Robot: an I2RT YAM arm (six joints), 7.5 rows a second.
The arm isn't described. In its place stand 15 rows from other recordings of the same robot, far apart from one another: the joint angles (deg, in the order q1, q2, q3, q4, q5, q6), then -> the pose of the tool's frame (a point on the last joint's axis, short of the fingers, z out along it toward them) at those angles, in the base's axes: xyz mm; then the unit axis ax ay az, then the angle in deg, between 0 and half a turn.
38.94 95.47 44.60 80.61 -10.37 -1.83 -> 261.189 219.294 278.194 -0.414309 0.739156 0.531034 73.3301
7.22 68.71 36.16 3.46 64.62 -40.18 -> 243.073 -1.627 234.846 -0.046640 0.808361 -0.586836 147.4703
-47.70 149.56 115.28 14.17 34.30 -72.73 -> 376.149 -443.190 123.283 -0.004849 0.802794 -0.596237 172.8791
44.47 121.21 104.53 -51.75 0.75 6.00 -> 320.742 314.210 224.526 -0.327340 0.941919 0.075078 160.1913
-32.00 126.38 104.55 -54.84 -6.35 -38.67 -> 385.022 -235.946 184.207 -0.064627 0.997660 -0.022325 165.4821
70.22 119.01 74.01 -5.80 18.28 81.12 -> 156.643 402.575 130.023 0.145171 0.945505 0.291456 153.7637
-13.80 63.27 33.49 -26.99 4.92 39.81 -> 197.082 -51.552 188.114 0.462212 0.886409 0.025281 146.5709
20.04 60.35 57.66 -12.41 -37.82 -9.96 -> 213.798 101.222 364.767 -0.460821 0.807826 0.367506 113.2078
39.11 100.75 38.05 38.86 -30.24 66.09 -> 245.327 222.550 140.336 0.050803 0.828727 0.557343 163.1625
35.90 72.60 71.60 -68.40 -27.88 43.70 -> 171.826 144.933 322.412 -0.021977 -0.955788 -0.293233 177.8919
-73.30 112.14 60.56 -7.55 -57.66 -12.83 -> 134.125 -342.390 123.507 0.360077 0.909753 0.206625 121.6167
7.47 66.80 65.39 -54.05 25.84 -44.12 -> 222.652 13.545 322.758 -0.352936 0.886182 -0.300196 156.0417
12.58 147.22 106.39 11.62 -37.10 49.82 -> 537.917 142.044 91.680 0.112688 0.857747 0.501569 148.8923
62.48 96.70 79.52 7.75 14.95 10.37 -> 197.367 358.940 342.895 -0.313631 0.875504 0.367599 109.8325
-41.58 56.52 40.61 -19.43 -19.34 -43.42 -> 168.047 -133.333 262.006 -0.101225 0.970834 -0.217335 128.4931
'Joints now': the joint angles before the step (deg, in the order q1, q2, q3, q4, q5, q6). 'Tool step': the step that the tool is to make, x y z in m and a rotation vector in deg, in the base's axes. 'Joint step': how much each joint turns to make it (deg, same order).
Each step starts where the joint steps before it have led.
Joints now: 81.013 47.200 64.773 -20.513 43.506 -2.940
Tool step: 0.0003 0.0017 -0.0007 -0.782 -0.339 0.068
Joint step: -0.022 0.305 -0.003 0.026 -0.065 -0.636
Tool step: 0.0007 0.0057 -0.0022 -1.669 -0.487 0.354
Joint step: 0.026 1.009 0.003 0.151 -0.280 -1.046
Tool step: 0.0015 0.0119 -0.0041 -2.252 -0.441 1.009
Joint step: -0.020 2.100 0.027 0.721 -0.961 -1.184
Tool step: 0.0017 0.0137 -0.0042 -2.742 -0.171 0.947
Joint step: 0.021 2.674 0.594 0.021 -0.853 -0.936
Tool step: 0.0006 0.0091 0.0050 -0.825 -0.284 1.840
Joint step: -0.003 2.196 2.090 -0.111 -1.773 -0.853
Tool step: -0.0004 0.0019 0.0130 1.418 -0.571 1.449
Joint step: 0.005 1.124 2.857 0.168 -1.394 -0.655
